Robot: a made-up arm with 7 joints.
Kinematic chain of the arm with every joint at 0, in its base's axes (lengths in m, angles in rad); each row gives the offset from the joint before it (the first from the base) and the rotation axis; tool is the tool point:
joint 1: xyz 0 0 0.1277 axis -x
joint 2: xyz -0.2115 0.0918 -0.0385 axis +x
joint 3: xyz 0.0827 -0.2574 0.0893 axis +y
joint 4: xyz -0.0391 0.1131 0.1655 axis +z
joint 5: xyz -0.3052 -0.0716 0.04 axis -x
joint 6: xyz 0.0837 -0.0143 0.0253 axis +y
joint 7: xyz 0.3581 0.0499 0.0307 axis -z
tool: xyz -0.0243 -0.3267 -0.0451
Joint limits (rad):
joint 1: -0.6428..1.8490
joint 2: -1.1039..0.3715
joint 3: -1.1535..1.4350
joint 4: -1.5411..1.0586
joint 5: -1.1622..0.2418
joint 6: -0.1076..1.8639
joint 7: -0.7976..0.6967
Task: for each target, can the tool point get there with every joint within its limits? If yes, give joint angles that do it. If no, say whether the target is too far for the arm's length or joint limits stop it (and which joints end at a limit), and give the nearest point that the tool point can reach.
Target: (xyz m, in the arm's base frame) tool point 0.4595 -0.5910 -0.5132
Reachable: no: joint limits stop it (at a limit: joint 2, joint 3, joint 4, joint 5, joint 6, joint 7) | nearest point 0.1456 -0.4197 -0.3275 | short by 0.403 m
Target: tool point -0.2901 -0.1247 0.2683
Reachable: yes | joints 1.5849 -0.2974 -0.6250 -0.2692 -0.8318 1.4484 0.4194
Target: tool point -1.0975 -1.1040 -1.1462
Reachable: no: too far | nearest point -0.4808 -0.4059 -0.3186 | short by 1.246 m
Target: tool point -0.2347 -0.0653 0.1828
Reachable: yes | joints 0.3854 -0.6079 1.2175 0.2378 -0.9827 0.5541 -0.2242
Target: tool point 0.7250 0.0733 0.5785
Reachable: no: joint limits stop it (at a limit: joint 2, joint 5, joint 6, joint 7) | nearest point 0.3583 0.0536 0.4576 | short by 0.387 m
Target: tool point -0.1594 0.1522 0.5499
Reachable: yes | joints 1.4727 -0.0768 1.0975 -0.7200 -0.1901 0.3368 -0.3409
